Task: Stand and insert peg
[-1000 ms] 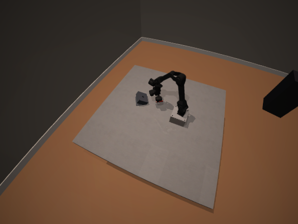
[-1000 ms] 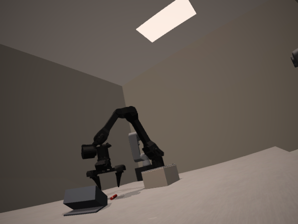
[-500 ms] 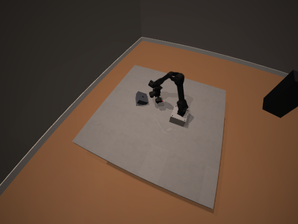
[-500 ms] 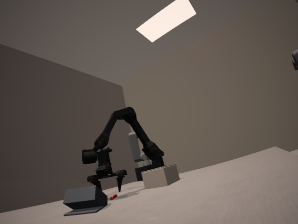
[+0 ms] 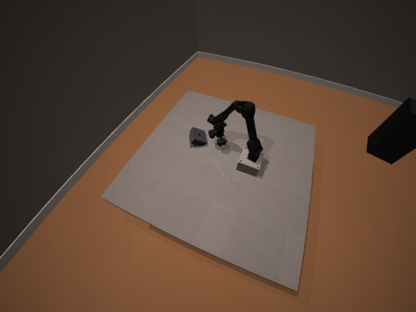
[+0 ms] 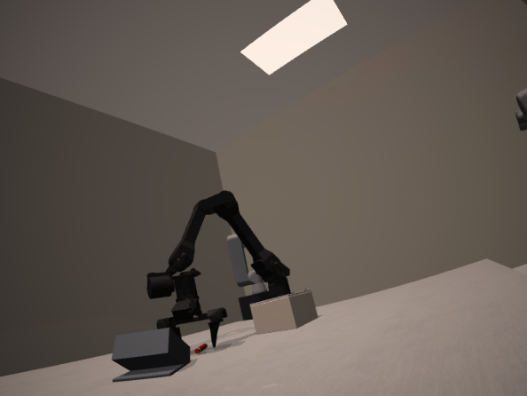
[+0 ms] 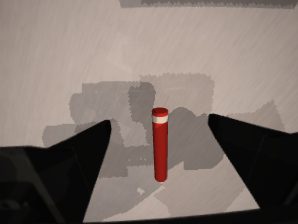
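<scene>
The red peg is 10 mm behind my gripper tip and 10 mm to the right of it. Round my gripper tip: sloped panel 150 mm ahead, 80 mm to the left, 30 mm above.
</scene>
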